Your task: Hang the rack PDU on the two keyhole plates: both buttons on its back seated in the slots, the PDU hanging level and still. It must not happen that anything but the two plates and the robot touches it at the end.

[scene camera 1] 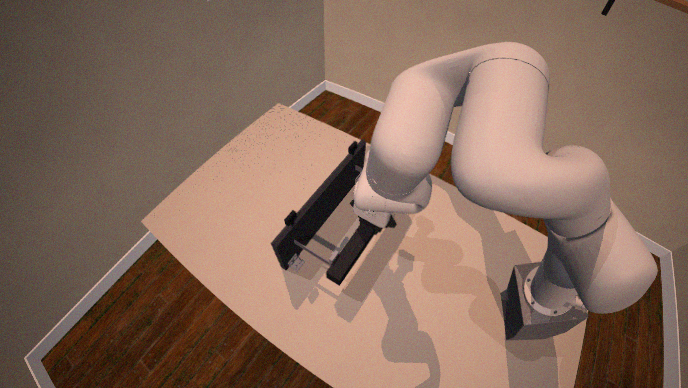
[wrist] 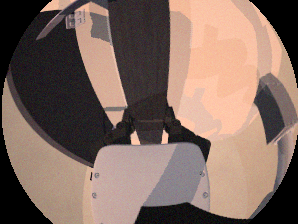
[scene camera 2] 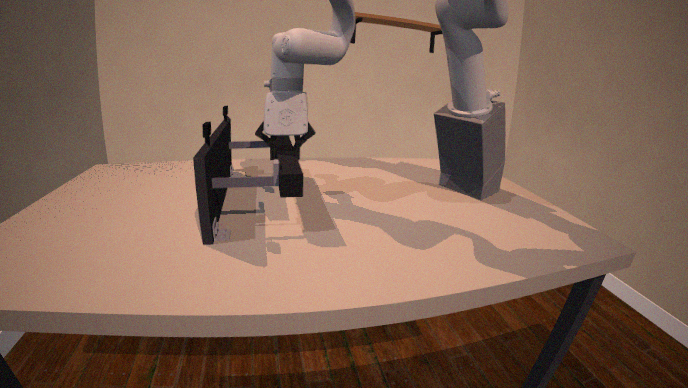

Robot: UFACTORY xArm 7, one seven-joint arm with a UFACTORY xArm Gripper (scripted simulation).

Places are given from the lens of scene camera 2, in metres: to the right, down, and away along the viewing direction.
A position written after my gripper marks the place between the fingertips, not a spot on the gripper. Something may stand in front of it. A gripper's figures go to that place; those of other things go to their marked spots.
my gripper (scene camera 2: 284, 162): -0.14, -0.07, 0.78
rack PDU (scene camera 2: 290, 173): -0.10, -0.04, 0.59
